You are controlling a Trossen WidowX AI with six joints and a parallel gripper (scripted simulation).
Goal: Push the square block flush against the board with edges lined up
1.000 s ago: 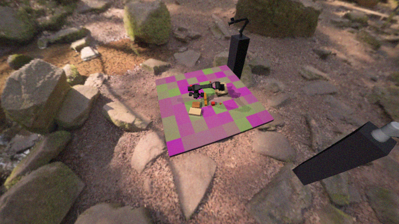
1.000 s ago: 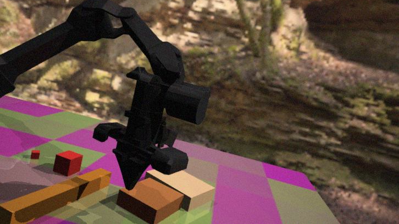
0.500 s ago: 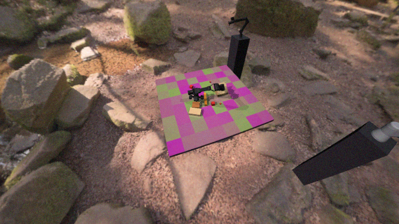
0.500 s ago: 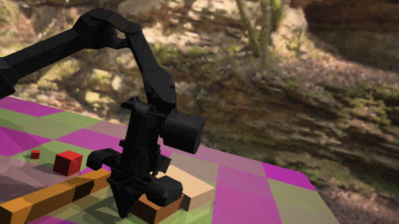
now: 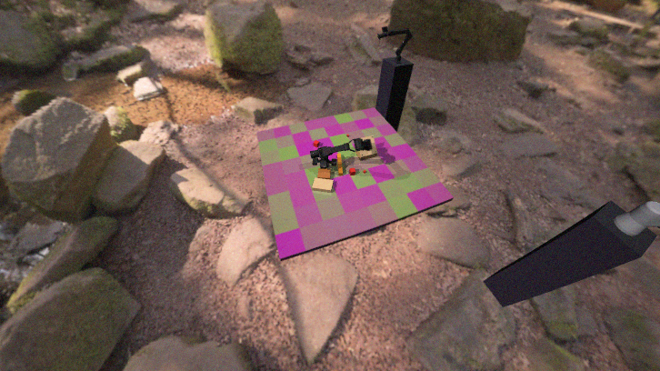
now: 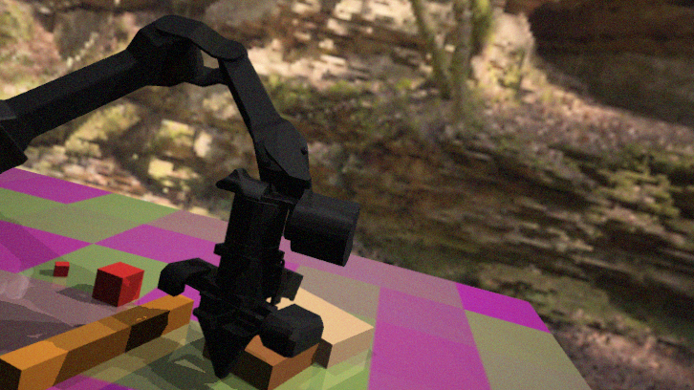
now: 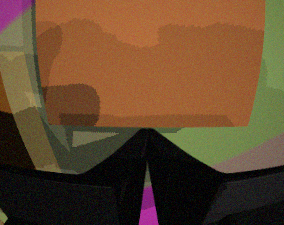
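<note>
My gripper tip is now 3 cm short of the square block, 6 cm to the right of it and 1 cm below it. Also, from my gripper tip: orange board 13 cm behind, 1 cm to the left, 1 cm above; then tan rectangular block 8 cm ahead, 16 cm to the left, 1 cm above.
</note>
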